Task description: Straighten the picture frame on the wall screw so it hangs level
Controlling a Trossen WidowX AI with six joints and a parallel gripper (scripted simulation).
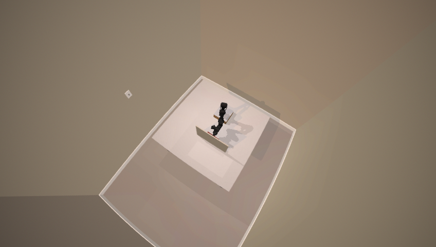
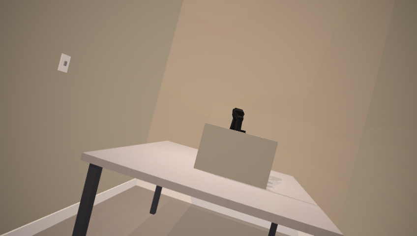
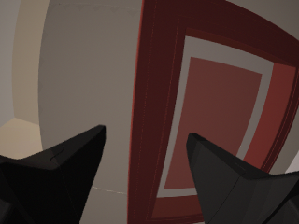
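Right now my gripper tip is 1 cm short of the picture frame and 5 cm above it. The rest, counted from my gripper tip: wall panel: 2 cm ahead, 6 cm below.
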